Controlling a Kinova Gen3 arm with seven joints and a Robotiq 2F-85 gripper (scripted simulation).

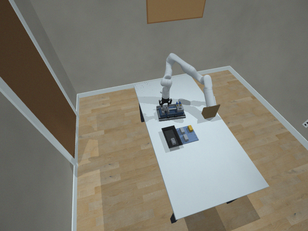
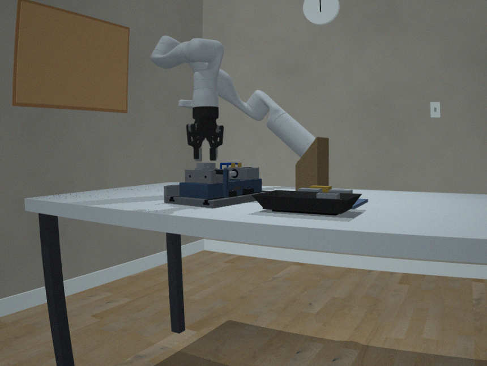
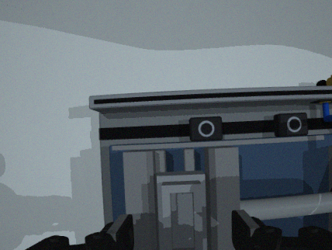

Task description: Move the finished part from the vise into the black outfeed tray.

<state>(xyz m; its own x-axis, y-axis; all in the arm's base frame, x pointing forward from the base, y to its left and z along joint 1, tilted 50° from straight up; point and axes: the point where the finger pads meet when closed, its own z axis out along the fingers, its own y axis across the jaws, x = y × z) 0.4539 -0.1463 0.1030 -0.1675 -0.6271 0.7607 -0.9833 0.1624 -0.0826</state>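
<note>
The vise lies 70 mm behind my hand, 20 mm to the left of it and 90 mm below it. Round my hand: yellow block 170 mm behind, 290 mm to the left, 110 mm below; blue plate 120 mm behind, 330 mm to the left, 130 mm below.
</note>
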